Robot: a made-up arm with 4 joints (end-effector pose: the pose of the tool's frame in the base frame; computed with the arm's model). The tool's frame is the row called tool.
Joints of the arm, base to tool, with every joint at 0 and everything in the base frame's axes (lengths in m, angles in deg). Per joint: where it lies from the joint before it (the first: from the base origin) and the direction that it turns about. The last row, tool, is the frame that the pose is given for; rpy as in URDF.
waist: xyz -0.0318 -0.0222 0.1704 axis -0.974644 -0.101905 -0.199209
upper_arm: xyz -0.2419 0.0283 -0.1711 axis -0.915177 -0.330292 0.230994
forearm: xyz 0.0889 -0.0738 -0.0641 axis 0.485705 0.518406 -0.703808
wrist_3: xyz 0.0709 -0.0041 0.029 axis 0 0 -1
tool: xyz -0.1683 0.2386 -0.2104 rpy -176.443 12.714 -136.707
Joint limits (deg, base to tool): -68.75..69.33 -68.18..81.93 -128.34..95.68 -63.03..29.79
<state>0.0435 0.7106 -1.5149 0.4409</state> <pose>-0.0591 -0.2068 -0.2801 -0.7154 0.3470 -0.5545 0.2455</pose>
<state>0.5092 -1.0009 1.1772 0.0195</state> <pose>-0.0168 0.1064 -0.0300 -0.2757 -0.8043 -0.5144 0.1115</pose>
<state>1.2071 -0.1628 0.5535 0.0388</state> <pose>-0.1385 -0.1747 -0.2246 -0.0032 0.9369 -0.3481 0.0313</pose>
Working (the frame after each row of the table, in the pose's form):
after waist: -0.0318 -0.0222 0.1704 -0.5532 -0.0578 -0.1131 0.8233
after upper_arm: -0.2639 -0.1405 0.0265 -0.4860 -0.0543 -0.1387 0.8612
after forearm: -0.2031 -0.2477 0.0740 -0.3231 -0.0421 -0.3607 0.8739
after wrist_3: -0.1490 -0.2754 0.1208 -0.3222 -0.0484 -0.3775 0.8668

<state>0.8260 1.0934 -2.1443 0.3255</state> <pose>0.0332 -0.3601 0.1848 0.7495 0.2910 0.5287 0.2720</pose>
Working (the frame after each row of the table, in the pose's form):
after waist: -0.0318 -0.0222 0.1704 -0.3912 -0.0409 -0.0800 0.9159
after upper_arm: -0.2626 -0.0990 -0.0011 -0.7886 -0.1072 0.0894 0.5989
after forearm: -0.1645 -0.1146 0.0860 0.6581 -0.1254 -0.7262 0.1540
after wrist_3: -0.1997 -0.1389 0.0223 0.6698 -0.0171 -0.7416 0.0343

